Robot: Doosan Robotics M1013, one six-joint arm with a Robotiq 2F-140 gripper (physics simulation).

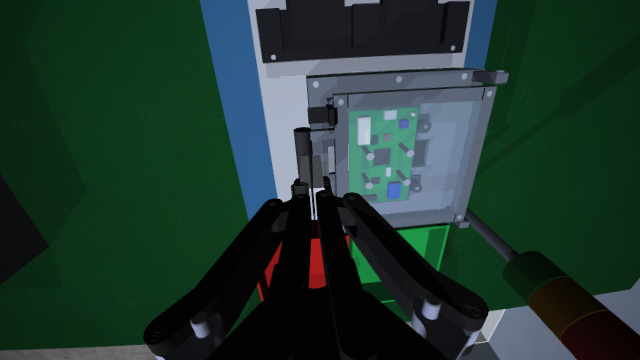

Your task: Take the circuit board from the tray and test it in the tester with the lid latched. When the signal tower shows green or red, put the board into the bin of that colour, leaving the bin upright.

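Places are measured from the arm's base along level axes (x ahead, y down, z left), in metres.
Pixels of known places: gripper, fingertip midpoint: (pixel 311 168).
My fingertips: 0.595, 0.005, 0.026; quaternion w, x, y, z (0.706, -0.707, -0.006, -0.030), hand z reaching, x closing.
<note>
For each thing: its top centre in the pictures, then the offset to it from my fingertips, as dx, dy, dz. "spot": a spot on its surface instead. Level surfaces: height alone.
- tester, surface spot: (pixel 355 85) spot: +0.047, +0.036, +0.072
- clear lid, middle of its top: (pixel 409 168) +0.100, +0.001, -0.004
- dark upright bar, surface spot: (pixel 302 142) spot: -0.008, +0.000, +0.026
- red bin, middle of its top: (pixel 302 279) -0.016, +0.049, -0.210
- green bin, middle of its top: (pixel 397 269) +0.134, +0.049, -0.202
- signal tower, surface spot: (pixel 567 302) spot: +0.204, -0.109, -0.081
- black slotted block, surface spot: (pixel 320 32) spot: +0.016, +0.078, +0.122
- white surface, its level: dy +0.091
- signal tower's thin pole, surface spot: (pixel 492 235) spot: +0.215, -0.010, -0.092
My gripper (pixel 311 168) is shut and empty, its tips beside the tester's left edge. The green circuit board (pixel 382 157) lies in the tester (pixel 355 85), seen through the clear lid (pixel 452 150). The lid's grey frame is over the board; whether it is latched I cannot tell. A dark upright bar (pixel 302 142) stands by the fingertips, partly hidden. The red bin (pixel 317 262) and green bin (pixel 422 250) are below the tester, partly covered by my fingers. The signal tower (pixel 567 302) at lower right has dim green, amber and red segments, none visibly lit. I cannot identify the tray.
A black slotted block (pixel 320 32) is at the top, on a white surface (pixel 285 90) edged by blue strips (pixel 235 100). The signal tower's thin pole (pixel 492 235) reaches close to the lid's lower right corner. The surface around is dark green (pixel 125 150).
</note>
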